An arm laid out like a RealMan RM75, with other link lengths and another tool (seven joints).
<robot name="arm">
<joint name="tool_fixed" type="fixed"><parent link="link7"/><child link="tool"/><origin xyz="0.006 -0.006 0.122" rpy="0.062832 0 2.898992"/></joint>
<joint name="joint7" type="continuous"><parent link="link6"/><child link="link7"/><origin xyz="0 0 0.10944"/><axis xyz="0 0 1"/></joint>
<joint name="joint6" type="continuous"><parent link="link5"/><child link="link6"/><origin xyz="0 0 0"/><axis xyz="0 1 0"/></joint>
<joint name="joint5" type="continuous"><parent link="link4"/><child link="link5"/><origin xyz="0 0 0.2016"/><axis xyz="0 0 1"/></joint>
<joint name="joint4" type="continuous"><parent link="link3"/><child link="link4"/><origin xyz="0 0 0"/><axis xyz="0 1 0"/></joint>
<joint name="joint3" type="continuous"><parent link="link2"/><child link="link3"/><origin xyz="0 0 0.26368"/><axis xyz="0 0 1"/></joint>
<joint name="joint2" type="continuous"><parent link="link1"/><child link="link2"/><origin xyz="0 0 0"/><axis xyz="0 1 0"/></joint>
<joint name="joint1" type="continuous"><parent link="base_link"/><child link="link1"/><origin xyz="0 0 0.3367"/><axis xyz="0 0 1"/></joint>
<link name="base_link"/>
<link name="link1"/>
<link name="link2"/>
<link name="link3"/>
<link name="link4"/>
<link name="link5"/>
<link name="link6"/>
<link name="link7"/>
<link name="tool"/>
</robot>
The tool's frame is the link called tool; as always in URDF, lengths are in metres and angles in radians. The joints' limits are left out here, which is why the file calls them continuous.
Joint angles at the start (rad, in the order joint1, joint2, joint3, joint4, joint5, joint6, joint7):
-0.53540, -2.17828, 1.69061, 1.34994, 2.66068, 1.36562, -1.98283
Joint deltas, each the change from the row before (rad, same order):
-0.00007, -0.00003, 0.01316, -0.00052, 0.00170, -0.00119, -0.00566
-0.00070, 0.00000, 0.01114, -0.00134, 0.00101, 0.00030, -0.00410
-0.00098, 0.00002, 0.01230, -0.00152, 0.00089, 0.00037, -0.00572
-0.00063, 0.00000, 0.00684, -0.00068, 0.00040, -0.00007, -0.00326
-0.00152, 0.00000, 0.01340, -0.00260, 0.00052, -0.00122, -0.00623
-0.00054, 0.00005, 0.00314, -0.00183, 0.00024, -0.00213, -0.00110
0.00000, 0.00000, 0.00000, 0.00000, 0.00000, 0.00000, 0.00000
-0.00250, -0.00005, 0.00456, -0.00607, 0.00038, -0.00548, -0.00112
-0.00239, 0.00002, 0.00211, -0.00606, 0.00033, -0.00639, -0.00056
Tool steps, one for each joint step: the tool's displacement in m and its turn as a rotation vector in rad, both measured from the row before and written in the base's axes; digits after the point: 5 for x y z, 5 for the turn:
0.00007, -0.00183, -0.00194, -0.00550, 0.00552, -0.00314
-0.00010, -0.00184, -0.00174, -0.00644, 0.00544, -0.00247
-0.00005, -0.00203, -0.00191, -0.00667, 0.00567, -0.00180
0.00009, -0.00105, -0.00105, -0.00343, 0.00287, -0.00127
0.00004, -0.00198, -0.00219, -0.00657, 0.00547, -0.00234
-0.00010, -0.00019, -0.00061, -0.00076, 0.00112, -0.00098
0.00000, 0.00000, 0.00000, 0.00000, 0.00000, 0.00000
-0.00024, 0.00013, -0.00122, -0.00097, 0.00197, -0.00195
-0.00022, 0.00071, -0.00085, 0.00118, 0.00060, -0.00137

